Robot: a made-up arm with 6 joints. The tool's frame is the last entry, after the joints. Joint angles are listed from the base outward.
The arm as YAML. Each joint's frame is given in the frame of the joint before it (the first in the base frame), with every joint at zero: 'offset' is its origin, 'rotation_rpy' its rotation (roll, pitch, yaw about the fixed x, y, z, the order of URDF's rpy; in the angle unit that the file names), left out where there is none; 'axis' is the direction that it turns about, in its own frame. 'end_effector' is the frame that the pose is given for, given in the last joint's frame.
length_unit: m
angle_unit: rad
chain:
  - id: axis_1
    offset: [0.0, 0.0, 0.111]
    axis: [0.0, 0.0, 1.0]
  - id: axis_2
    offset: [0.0, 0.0, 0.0]
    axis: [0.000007, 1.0, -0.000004]
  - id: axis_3
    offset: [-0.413, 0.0, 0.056]
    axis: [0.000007, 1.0, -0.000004]
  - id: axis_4
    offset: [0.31, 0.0, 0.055]
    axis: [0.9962, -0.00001, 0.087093]
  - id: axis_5
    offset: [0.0, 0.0, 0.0]
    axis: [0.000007, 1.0, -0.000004]
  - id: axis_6
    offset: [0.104, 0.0, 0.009]
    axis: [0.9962, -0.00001, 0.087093]
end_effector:
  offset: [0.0, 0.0, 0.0]
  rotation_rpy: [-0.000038, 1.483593, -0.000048]
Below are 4 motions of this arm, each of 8 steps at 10 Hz.
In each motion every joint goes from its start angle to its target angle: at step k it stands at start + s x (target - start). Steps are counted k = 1, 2, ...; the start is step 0. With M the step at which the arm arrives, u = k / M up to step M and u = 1 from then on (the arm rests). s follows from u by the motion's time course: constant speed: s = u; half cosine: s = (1 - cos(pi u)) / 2; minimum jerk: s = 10 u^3 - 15 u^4 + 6 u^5.
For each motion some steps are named. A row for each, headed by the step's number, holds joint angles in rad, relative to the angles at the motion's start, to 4 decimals.
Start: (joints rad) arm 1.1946 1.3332 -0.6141 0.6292 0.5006 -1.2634
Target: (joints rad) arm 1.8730 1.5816 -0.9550 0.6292 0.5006 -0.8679
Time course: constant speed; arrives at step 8
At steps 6, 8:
6: 0.5088 0.1863 -0.2557 0.0000 0.0000 0.2966
8: 0.6784 0.2484 -0.3409 0.0000 0.0000 0.3955

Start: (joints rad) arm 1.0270 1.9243 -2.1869 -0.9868 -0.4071 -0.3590
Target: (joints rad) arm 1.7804 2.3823 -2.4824 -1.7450 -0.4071 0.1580
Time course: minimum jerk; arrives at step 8
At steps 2, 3, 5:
2: 0.0780 0.0474 -0.0306 -0.0785 0.0000 0.0535
3: 0.2073 0.1260 -0.0813 -0.2087 0.0000 0.1423
5: 0.5461 0.3320 -0.2142 -0.5495 0.0000 0.3747

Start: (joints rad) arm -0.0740 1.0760 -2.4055 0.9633 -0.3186 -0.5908
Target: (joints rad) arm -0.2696 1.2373 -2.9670 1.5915 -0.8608 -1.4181
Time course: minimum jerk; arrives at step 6
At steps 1, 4, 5, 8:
1: -0.0069 0.0057 -0.0199 0.0223 -0.0192 -0.0294
4: -0.1545 0.1274 -0.4437 0.4964 -0.4284 -0.6537
5: -0.1887 0.1556 -0.5416 0.6059 -0.5230 -0.7979
8: -0.1956 0.1613 -0.5615 0.6282 -0.5422 -0.8273

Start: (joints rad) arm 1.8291 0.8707 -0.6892 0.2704 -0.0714 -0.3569
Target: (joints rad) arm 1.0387 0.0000 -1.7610 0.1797 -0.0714 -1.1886
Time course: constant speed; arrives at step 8
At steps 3, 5, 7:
3: -0.2964 -0.3265 -0.4019 -0.0340 0.0000 -0.3119
5: -0.4940 -0.5442 -0.6699 -0.0567 0.0000 -0.5198
7: -0.6916 -0.7619 -0.9378 -0.0794 0.0000 -0.7277

